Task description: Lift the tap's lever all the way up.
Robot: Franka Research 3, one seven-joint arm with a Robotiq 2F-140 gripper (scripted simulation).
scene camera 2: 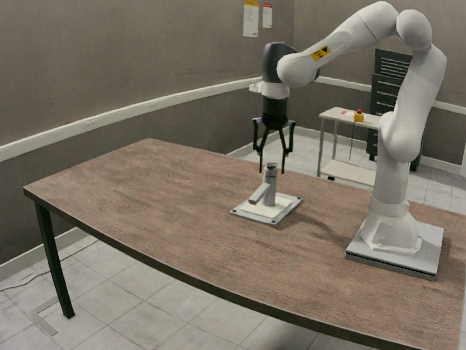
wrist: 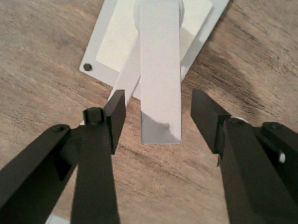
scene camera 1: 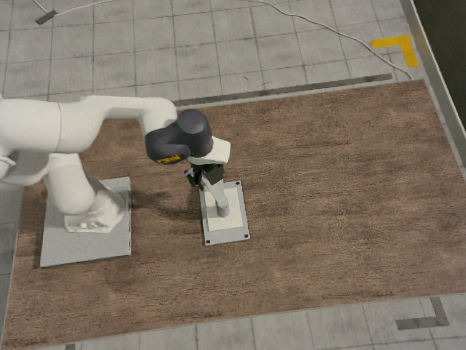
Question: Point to a lever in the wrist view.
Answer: At 160, 68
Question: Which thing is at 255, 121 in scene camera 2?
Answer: The gripper.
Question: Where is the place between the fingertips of the gripper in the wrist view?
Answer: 158, 103
